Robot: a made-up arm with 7 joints.
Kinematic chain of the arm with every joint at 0, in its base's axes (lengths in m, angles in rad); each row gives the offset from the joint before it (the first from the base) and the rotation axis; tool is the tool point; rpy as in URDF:
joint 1: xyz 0.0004 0.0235 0.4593 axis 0 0.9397 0.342
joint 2: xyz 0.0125 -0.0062 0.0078 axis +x
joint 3: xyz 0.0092 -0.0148 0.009 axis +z
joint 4: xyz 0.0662 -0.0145 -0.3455 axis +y
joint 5: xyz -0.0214 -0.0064 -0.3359 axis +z
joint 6: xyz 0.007 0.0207 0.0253 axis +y
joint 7: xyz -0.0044 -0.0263 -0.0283 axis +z
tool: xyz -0.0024 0.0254 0.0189 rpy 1.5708 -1.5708 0
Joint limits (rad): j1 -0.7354..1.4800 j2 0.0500..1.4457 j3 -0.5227..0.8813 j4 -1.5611..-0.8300 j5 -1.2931..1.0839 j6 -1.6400..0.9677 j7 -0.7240..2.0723
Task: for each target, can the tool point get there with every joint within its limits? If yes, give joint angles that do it. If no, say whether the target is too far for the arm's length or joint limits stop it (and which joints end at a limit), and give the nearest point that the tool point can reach.
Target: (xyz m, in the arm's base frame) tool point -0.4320 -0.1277 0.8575
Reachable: no: joint limits stop it (at a limit: joint 1, joint 2, joint 3, joint 4, joint 5, joint 6) | nearest point -0.5569 0.1114 0.2334 | short by 0.680 m
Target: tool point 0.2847 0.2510 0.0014
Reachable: yes | joints 0.1875 0.5953 -0.0843 -1.1742 -0.3417 -1.3817 -0.2785
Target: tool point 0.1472 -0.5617 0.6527
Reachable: no: joint limits stop it (at a limit: joint 1, joint 2, joint 3, joint 4, joint 6, joint 7) | nearest point 0.4235 -0.3132 0.3978 | short by 0.451 m
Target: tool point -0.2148 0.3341 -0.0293
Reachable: yes | joints 0.9027 0.6175 0.0935 -0.9512 0.7514 0.7132 0.9619
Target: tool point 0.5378 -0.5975 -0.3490
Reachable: no: too far | nearest point 0.3868 -0.1884 -0.0365 | short by 0.536 m
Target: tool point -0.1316 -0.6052 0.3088
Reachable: no: joint limits stop it (at a limit: joint 1, joint 2, joint 3, joint 4, joint 7) | nearest point -0.2337 -0.1765 0.0293 | short by 0.522 m
